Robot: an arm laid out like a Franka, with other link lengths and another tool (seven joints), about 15 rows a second.
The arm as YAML. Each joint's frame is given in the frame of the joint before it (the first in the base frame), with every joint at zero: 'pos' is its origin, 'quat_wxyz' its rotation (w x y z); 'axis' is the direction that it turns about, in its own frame. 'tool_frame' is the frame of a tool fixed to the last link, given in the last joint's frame.
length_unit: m
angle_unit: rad
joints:
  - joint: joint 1
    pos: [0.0, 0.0, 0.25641]
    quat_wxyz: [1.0, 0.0, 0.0, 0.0]
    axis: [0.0, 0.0, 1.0]
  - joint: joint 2
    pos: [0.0, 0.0, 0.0]
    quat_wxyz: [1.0, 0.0, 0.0, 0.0]
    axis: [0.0, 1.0, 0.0]
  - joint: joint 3
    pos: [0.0, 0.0, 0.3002]
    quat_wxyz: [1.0, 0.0, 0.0, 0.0]
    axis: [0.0, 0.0, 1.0]
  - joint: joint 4
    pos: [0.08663, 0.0, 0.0]
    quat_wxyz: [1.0, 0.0, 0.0, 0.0]
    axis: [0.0, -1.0, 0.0]
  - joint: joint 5
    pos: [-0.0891, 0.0, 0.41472]
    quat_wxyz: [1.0, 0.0, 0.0, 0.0]
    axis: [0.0, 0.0, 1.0]
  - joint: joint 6
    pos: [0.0, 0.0, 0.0]
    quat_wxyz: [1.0, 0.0, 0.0, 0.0]
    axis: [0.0, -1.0, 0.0]
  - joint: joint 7
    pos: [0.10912, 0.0, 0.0]
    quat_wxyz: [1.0, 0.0, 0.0, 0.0]
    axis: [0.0, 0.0, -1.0]
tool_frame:
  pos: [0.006, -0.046, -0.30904]
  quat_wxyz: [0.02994, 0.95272, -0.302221, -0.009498]
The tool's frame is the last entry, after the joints.
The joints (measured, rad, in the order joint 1, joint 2, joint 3, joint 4, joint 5, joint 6, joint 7), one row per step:
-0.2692 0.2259 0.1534 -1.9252 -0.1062 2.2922 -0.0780
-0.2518 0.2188 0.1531 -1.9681 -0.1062 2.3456 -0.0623
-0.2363 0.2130 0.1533 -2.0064 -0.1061 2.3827 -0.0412
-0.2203 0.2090 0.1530 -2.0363 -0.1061 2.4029 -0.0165
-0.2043 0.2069 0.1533 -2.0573 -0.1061 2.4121 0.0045
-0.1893 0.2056 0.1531 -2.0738 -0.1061 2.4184 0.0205
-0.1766 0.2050 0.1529 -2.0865 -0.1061 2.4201 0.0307
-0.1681 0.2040 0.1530 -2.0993 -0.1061 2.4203 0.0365
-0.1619 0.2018 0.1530 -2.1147 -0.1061 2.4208 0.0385
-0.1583 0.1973 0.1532 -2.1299 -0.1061 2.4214 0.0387
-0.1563 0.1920 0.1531 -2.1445 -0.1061 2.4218 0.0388
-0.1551 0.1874 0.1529 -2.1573 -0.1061 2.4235 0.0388
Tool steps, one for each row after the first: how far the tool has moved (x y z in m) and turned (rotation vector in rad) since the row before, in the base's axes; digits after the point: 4 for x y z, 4 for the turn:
-0.0007 0.0141 -0.0104 0.0024 -0.0184 0.0059
-0.0047 0.0129 -0.0112 0.0045 -0.0058 -0.0019
-0.0067 0.0122 -0.0105 0.0051 0.0044 -0.0066
-0.0063 0.0120 -0.0086 0.0042 0.0087 -0.0033
-0.0054 0.0106 -0.0071 0.0029 0.0082 -0.0002
-0.0051 0.0088 -0.0061 0.0017 0.0100 0.0029
-0.0058 0.0060 -0.0060 0.0009 0.0114 0.0033
-0.0068 0.0044 -0.0065 0.0001 0.0126 0.0047
-0.0063 0.0027 -0.0047 -0.0005 0.0101 0.0041
-0.0060 0.0013 -0.0039 -0.0007 0.0090 0.0023
-0.0050 0.0007 -0.0032 -0.0006 0.0066 0.0015

